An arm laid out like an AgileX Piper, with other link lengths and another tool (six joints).
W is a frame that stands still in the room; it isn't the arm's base.
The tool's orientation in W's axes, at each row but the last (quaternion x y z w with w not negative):
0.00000, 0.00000, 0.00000, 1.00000
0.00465, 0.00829, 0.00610, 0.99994
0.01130, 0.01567, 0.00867, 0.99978
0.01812, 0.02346, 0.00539, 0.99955
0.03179, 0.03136, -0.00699, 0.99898
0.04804, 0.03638, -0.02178, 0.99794
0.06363, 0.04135, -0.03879, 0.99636
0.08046, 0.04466, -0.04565, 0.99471
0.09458, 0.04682, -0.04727, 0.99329
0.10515, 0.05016, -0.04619, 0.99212
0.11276, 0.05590, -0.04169, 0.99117
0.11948, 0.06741, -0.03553, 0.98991
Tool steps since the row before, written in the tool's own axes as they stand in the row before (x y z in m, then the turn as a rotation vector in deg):
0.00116, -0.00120, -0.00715, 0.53, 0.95, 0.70
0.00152, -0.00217, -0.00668, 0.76, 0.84, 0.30
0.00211, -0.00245, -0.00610, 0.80, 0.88, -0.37
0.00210, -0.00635, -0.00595, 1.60, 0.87, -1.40
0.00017, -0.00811, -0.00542, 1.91, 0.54, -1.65
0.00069, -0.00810, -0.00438, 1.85, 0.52, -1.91
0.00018, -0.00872, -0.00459, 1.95, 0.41, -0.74
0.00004, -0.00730, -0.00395, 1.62, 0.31, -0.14
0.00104, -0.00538, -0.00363, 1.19, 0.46, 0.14
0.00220, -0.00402, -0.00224, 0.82, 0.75, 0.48
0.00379, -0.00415, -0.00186, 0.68, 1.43, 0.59
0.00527, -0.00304, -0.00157, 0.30, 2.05, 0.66
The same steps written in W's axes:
0.00116, -0.00120, -0.00715, 0.53, 0.95, 0.70
0.00143, -0.00209, -0.00672, 0.75, 0.85, 0.30
0.00196, -0.00228, -0.00622, 0.77, 0.90, -0.37
0.00188, -0.00611, -0.00627, 1.52, 0.94, -1.44
-0.00030, -0.00775, -0.00592, 1.81, 0.62, -1.73
0.00000, -0.00766, -0.00516, 1.73, 0.63, -1.99
-0.00090, -0.00804, -0.00563, 1.91, 0.36, -0.85
-0.00100, -0.00653, -0.00503, 1.63, 0.19, -0.25
0.00017, -0.00465, -0.00464, 1.24, 0.32, 0.10
0.00157, -0.00361, -0.00324, 0.93, 0.56, 0.53
0.00317, -0.00387, -0.00316, 0.87, 1.21, 0.80
0.00475, -0.00285, -0.00296, 0.56, 1.81, 1.07

